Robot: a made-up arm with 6 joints. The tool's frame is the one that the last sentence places. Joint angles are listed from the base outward.
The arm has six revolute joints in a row. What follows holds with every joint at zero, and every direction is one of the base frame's.
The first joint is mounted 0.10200 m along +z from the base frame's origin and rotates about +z.
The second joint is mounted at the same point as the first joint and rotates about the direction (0.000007, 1, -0.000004).
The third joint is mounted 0.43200 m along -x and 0.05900 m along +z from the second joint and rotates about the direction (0.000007, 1, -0.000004).
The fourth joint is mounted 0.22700 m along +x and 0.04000 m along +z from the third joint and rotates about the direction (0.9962, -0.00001, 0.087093).
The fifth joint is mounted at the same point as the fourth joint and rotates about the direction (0.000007, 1, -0.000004).
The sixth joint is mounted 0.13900 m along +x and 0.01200 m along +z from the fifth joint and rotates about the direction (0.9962, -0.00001, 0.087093).
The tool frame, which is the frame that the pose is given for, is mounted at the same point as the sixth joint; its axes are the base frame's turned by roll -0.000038, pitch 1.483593 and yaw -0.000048 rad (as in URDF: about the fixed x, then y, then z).
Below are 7 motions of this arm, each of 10 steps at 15 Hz.
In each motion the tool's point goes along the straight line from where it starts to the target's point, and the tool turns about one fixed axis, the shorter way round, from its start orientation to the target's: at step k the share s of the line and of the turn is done. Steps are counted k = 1, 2, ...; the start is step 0. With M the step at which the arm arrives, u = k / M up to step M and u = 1 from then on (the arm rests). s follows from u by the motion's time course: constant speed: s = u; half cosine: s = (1 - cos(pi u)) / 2; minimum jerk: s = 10 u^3 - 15 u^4 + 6 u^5.
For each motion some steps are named. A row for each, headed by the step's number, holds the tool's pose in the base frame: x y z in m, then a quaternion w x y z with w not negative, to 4 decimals.
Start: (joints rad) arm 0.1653 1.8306 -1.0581 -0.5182 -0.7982 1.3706
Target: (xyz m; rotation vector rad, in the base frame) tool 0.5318 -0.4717 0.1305 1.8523 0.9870 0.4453
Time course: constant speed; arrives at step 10
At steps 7, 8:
7: 0.5145 -0.2914 0.2053 0.5236 0.6082 0.5183 0.2954
8: 0.5202 -0.3515 0.1804 0.5111 0.6621 0.4829 0.2591

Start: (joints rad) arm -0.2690 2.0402 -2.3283 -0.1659 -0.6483 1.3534
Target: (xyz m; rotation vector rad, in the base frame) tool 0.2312 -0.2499 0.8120 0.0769 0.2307 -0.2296
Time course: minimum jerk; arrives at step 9
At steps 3, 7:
3: 0.4532 -0.1526 0.7088 0.9062 0.1298 0.2145 0.3406
7: 0.2527 -0.2405 0.8020 0.9884 0.0479 0.1260 -0.0697

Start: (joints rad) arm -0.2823 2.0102 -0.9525 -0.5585 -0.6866 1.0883
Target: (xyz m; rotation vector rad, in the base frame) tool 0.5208 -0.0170 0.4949 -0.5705 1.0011 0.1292
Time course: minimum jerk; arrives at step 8
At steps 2, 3, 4, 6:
2: 0.5015 -0.0879 0.2690 0.5747 0.2192 0.7562 0.2233
3: 0.5052 -0.0743 0.3123 0.6484 0.1264 0.7242 0.1978
4: 0.5100 -0.0565 0.3689 0.7294 0.0021 0.6652 0.1596
6: 0.5186 -0.0252 0.4688 0.8232 -0.2151 0.5189 0.0826

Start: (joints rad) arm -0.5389 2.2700 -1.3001 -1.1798 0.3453 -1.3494
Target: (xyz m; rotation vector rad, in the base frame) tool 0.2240 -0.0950 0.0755 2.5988 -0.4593 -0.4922
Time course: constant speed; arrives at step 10
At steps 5, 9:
5: 0.3385 -0.2084 0.0964 0.1929 0.9015 -0.3840 0.0513
9: 0.2469 -0.1177 0.0797 0.2216 0.9424 -0.2122 -0.1333

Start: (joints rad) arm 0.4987 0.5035 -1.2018 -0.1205 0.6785 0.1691
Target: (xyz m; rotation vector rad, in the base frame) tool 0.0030 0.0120 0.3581 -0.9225 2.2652 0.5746
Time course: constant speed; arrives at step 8
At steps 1, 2, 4, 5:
1: -0.0440 -0.0332 0.5294 0.6784 -0.1453 0.6937 0.1934
2: -0.0373 -0.0267 0.5049 0.6327 -0.1773 0.7269 0.1995
4: -0.0239 -0.0138 0.4560 0.5334 -0.2390 0.7840 0.2091
5: -0.0171 -0.0074 0.4315 0.4802 -0.2684 0.8076 0.2126

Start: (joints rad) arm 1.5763 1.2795 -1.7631 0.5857 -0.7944 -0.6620
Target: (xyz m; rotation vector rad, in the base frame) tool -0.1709 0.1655 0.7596 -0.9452 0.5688 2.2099
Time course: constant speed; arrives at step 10
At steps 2, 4, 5, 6, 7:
2: 0.0091 0.1553 0.7890 0.7069 -0.0691 0.2484 0.6587
4: -0.0359 0.1578 0.7816 0.6268 -0.1471 0.2468 0.7243
5: -0.0584 0.1591 0.7780 0.5827 -0.1853 0.2444 0.7526
6: -0.0809 0.1604 0.7743 0.5362 -0.2227 0.2410 0.7777
7: -0.1034 0.1617 0.7706 0.4874 -0.2591 0.2366 0.7996

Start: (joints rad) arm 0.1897 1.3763 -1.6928 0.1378 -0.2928 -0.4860
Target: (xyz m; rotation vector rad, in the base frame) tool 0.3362 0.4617 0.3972 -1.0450 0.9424 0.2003
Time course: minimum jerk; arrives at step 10
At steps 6, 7, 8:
6: 0.3186 0.3305 0.5044 0.8218 -0.3650 0.4360 0.0368
7: 0.3272 0.3943 0.4523 0.7927 -0.4218 0.4354 0.0638
8: 0.3330 0.4378 0.4168 0.7708 -0.4594 0.4338 0.0820

